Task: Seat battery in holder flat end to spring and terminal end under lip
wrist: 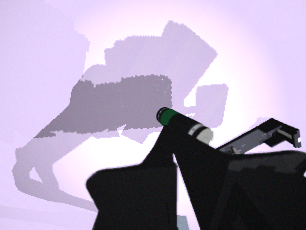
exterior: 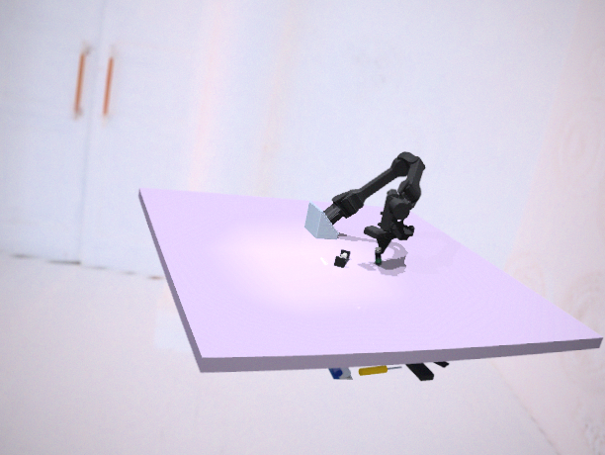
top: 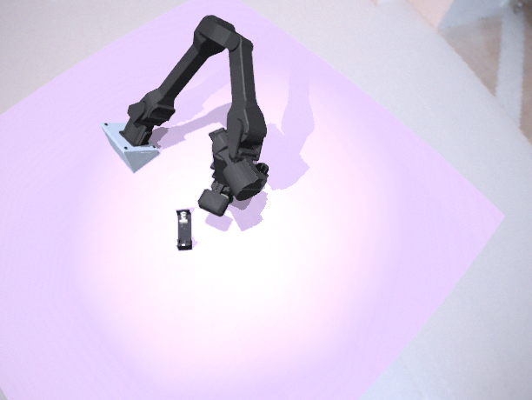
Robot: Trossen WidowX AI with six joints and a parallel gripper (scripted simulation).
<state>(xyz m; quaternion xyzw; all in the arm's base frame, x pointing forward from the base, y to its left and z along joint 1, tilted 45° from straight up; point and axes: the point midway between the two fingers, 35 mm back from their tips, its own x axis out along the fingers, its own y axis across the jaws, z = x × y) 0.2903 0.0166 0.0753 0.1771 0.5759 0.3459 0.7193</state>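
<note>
The battery lies 1 cm to the right of my gripper tip and 1 cm below it.
</note>
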